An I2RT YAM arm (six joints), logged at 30 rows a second.
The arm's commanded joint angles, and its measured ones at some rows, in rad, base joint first. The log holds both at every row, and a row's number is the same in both.
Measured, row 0: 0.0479 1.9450 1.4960 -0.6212 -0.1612 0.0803
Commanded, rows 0 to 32: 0.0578 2.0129 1.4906 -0.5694 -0.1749 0.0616; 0.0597 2.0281 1.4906 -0.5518 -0.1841 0.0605; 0.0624 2.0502 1.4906 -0.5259 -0.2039 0.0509; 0.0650 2.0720 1.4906 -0.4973 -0.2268 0.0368; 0.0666 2.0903 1.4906 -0.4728 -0.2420 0.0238; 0.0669 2.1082 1.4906 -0.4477 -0.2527 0.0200; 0.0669 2.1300 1.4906 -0.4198 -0.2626 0.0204; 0.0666 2.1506 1.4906 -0.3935 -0.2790 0.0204; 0.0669 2.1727 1.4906 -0.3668 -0.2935 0.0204; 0.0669 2.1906 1.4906 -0.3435 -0.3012 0.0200; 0.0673 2.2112 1.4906 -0.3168 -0.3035 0.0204; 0.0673 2.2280 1.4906 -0.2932 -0.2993 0.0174; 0.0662 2.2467 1.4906 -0.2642 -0.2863 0.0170; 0.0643 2.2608 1.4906 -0.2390 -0.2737 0.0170; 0.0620 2.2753 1.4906 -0.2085 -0.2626 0.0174; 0.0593 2.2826 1.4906 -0.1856 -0.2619 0.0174; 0.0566 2.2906 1.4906 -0.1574 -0.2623 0.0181; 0.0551 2.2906 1.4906 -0.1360 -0.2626 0.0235; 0.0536 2.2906 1.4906 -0.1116 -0.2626 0.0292; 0.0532 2.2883 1.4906 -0.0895 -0.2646 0.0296; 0.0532 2.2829 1.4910 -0.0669 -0.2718 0.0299; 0.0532 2.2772 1.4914 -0.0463 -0.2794 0.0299; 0.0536 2.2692 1.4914 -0.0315 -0.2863 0.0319; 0.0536 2.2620 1.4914 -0.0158 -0.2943 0.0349; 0.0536 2.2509 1.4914 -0.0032 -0.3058 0.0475; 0.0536 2.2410 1.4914 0.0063 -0.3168 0.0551; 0.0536 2.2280 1.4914 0.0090 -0.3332 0.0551; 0.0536 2.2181 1.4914 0.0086 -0.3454 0.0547; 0.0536 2.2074 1.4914 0.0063 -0.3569 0.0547; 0.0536 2.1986 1.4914 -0.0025 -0.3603 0.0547; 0.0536 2.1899 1.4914 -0.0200 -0.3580 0.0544; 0.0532 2.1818 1.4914 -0.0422 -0.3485 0.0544; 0.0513 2.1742 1.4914 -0.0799 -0.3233 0.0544
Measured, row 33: 0.0517 2.2410 1.4925 -0.0422 -0.3229 0.0433
